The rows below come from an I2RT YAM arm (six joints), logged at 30 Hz.
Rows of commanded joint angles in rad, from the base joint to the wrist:
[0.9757 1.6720 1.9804 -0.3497 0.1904 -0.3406]
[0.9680 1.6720 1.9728 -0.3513 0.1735 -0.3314]
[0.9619 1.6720 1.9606 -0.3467 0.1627 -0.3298]
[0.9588 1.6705 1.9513 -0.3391 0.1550 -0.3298]
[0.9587 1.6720 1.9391 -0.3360 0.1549 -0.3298]
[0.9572 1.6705 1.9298 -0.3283 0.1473 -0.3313]
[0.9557 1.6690 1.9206 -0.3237 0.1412 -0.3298]
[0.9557 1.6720 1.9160 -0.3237 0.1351 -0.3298]
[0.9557 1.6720 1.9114 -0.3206 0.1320 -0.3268]
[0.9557 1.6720 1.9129 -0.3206 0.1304 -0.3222]
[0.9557 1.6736 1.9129 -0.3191 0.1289 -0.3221]
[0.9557 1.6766 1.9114 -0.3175 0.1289 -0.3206]
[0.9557 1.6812 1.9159 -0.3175 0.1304 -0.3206]
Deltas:
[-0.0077 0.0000 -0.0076 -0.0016 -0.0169 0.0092]
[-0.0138 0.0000 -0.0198 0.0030 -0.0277 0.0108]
[-0.0169 -0.0015 -0.0291 0.0106 -0.0354 0.0108]
[-0.0170 0.0000 -0.0413 0.0137 -0.0355 0.0108]
[-0.0185 -0.0015 -0.0506 0.0214 -0.0431 0.0093]
[-0.0200 -0.0030 -0.0598 0.0260 -0.0492 0.0108]
[-0.0200 0.0000 -0.0644 0.0260 -0.0553 0.0108]
[-0.0200 0.0000 -0.0690 0.0291 -0.0584 0.0138]
[-0.0200 0.0000 -0.0675 0.0291 -0.0600 0.0184]
[-0.0200 0.0016 -0.0675 0.0306 -0.0615 0.0185]
[-0.0200 0.0046 -0.0690 0.0322 -0.0615 0.0200]
[-0.0200 0.0092 -0.0645 0.0322 -0.0600 0.0200]

